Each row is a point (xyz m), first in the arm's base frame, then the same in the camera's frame.
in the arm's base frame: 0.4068 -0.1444 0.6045
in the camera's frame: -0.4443 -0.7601 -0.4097
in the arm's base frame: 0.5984 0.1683 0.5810
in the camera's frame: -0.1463 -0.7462 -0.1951
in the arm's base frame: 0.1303 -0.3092 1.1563
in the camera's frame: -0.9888 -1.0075 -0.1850
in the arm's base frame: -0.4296 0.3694 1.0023
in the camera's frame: -1.0297 -0.2793 0.3305
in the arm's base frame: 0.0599 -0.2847 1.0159
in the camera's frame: -0.9644 -0.8604 -0.2402
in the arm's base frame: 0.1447 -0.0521 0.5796
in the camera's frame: -0.5884 -0.5383 -0.3208
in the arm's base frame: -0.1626 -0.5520 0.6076
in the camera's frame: -1.0610 -0.5537 -0.6694
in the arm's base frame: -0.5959 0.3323 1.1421
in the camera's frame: -1.2382 -0.2779 0.4021
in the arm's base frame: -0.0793 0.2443 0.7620
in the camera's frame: -0.7087 -0.3971 0.0491
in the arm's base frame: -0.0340 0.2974 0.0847
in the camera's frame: -0.3303 0.0382 -0.3127
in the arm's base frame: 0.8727 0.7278 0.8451
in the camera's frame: 0.1905 -0.8776 0.3770
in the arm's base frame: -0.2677 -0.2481 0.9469
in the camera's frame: -1.1624 -0.5892 -0.2144
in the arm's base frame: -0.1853 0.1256 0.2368
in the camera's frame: -0.5945 -0.0309 -0.3433
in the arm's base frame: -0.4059 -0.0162 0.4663
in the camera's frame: -0.9340 -0.0942 -0.2965
